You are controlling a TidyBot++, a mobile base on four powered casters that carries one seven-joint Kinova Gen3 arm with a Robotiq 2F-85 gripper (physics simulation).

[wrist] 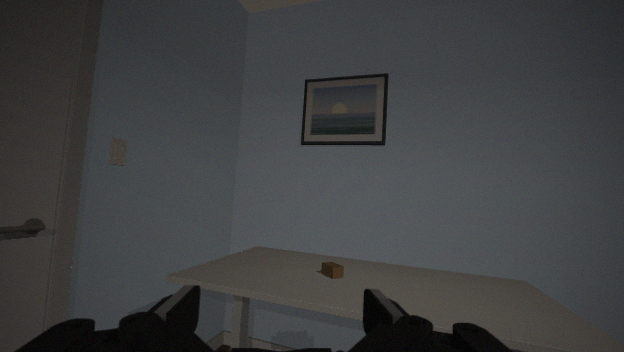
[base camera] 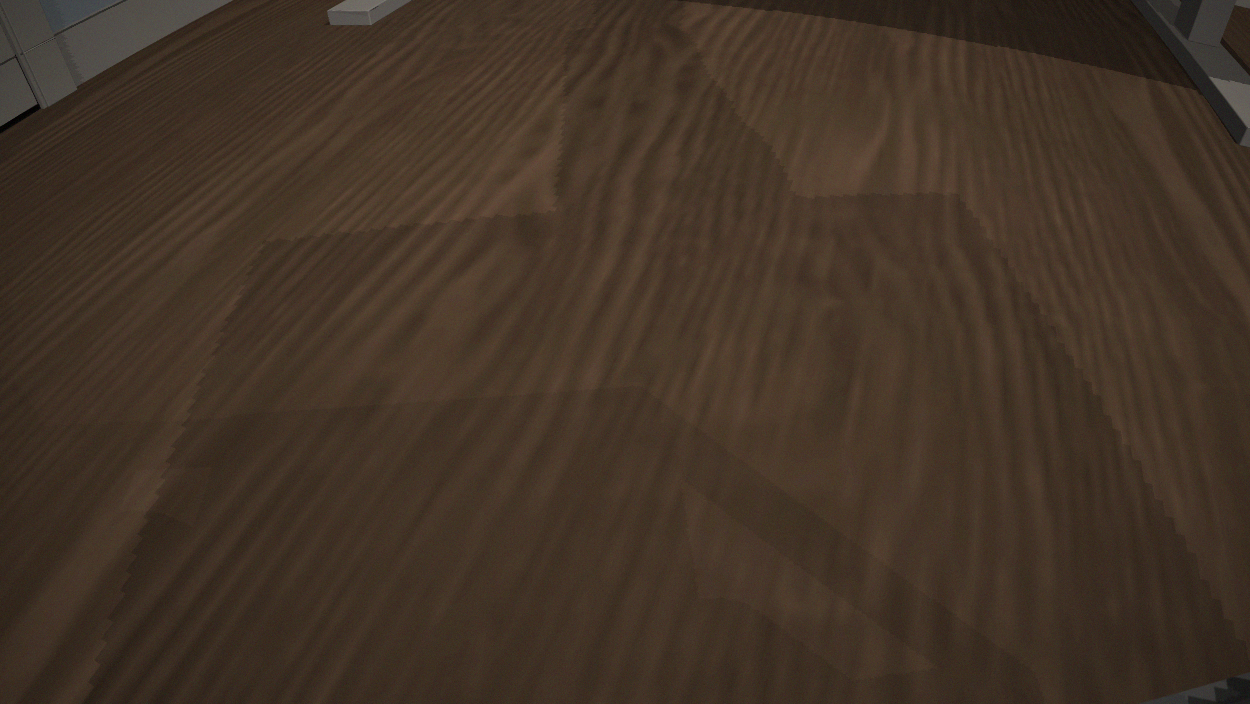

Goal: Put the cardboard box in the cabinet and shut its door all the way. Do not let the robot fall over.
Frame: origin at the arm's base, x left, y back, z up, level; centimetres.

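Seen in the pictures: gripper, between the fingertips: (wrist: 283, 306).
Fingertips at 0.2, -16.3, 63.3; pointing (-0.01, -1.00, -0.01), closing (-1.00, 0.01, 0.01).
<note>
Offsets run from my fingertips to a thing's top centre, as dx, dy, dz. "spot": to the spot under its first point. Level surfaces: height alone.
The small brown cardboard box @[-23.9, -114.8, -26.0] (wrist: 332, 270) stands on the white table @[dz -31.0] (wrist: 425, 287), left of the middle of its top, in the wrist view. My gripper (wrist: 283, 306) is open, its two black fingers wide apart at the bottom of the wrist view. The box lies beyond the fingers and shows above the gap between them, a little right of its middle. The cabinet and its door do not show in either view.
The table's feet @[spot: +32.5, -103.6, -101.5] (base camera: 349, 16) (base camera: 1211, 78) stand on the wooden floor at the top left and top right of the base camera view. A room door (wrist: 35, 125) with a lever handle is at the left. A framed picture (wrist: 345, 140) hangs behind the table.
</note>
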